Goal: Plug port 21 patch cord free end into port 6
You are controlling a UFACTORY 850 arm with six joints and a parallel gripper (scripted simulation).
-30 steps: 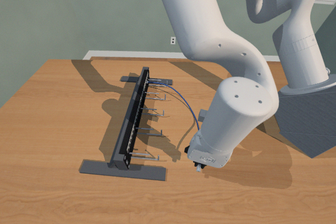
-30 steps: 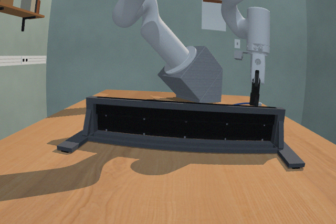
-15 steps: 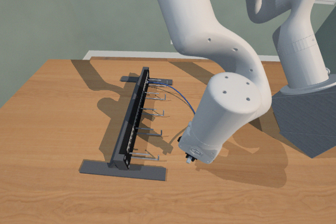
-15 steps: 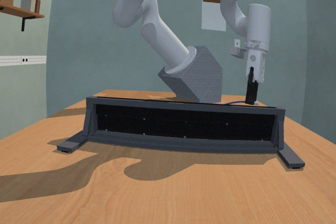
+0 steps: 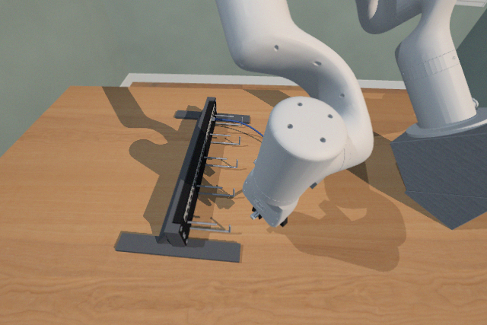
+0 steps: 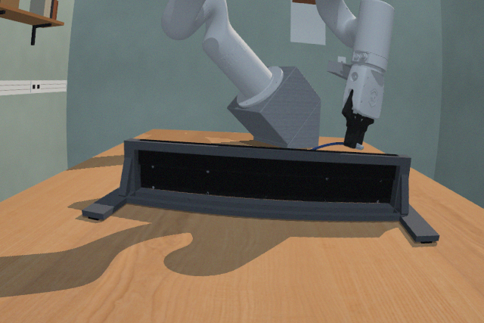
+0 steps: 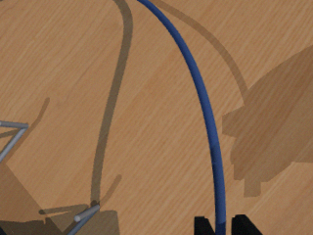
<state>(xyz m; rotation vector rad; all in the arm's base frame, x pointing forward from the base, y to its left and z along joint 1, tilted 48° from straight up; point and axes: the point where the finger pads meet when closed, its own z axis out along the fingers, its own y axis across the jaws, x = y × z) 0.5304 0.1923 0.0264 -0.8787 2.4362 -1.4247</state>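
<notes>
The clear plug lies 2 cm ahead of my hand, 1 cm to the left of it and 1 cm below it.
</notes>
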